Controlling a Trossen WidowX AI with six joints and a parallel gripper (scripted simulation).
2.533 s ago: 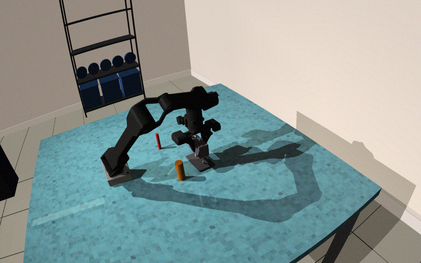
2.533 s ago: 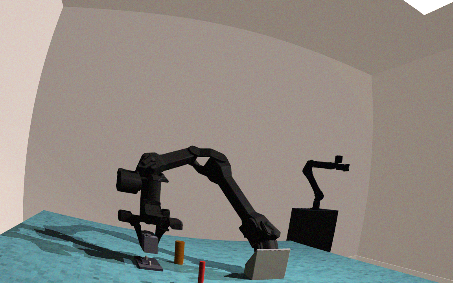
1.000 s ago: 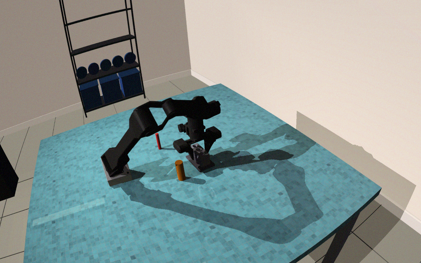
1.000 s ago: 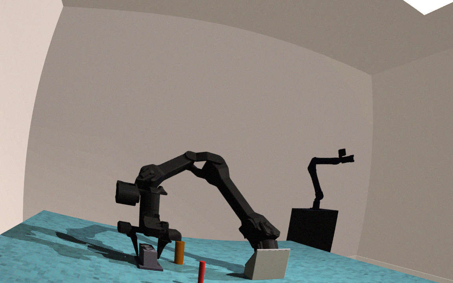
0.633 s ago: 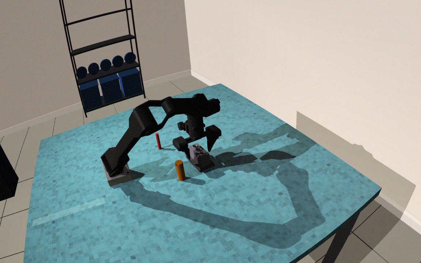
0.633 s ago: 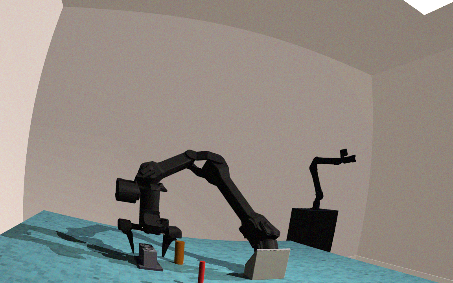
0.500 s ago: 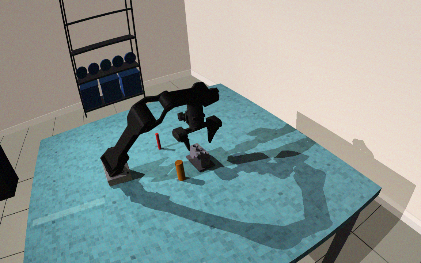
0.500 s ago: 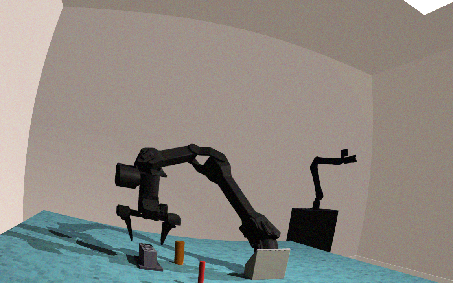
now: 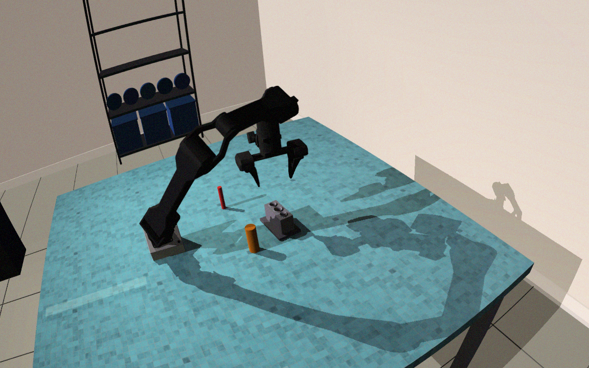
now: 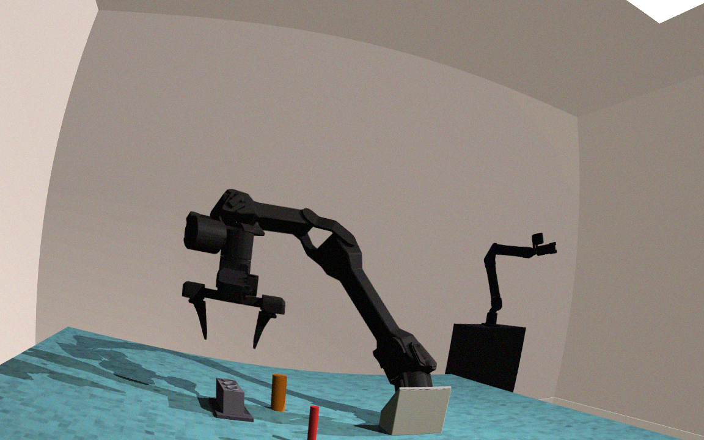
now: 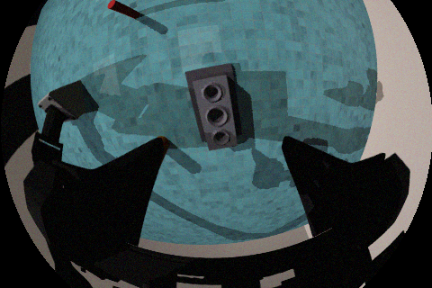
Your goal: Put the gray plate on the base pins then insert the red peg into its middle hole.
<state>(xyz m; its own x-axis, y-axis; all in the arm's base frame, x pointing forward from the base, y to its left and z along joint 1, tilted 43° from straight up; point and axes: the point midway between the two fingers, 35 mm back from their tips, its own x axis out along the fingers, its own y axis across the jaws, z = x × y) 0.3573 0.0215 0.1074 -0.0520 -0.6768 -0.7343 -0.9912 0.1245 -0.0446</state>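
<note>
My gripper tip is now 17 cm to the right of the red peg, 12 cm past it and 10 cm above it. The rest, counted from my gripper tip: gray plate: 10 cm below, 1 cm to the right; then orange cylinder: 11 cm behind, 10 cm below, 7 cm to the right; then base: 13 cm below, 1 cm to the right, 1 cm behind.
</note>
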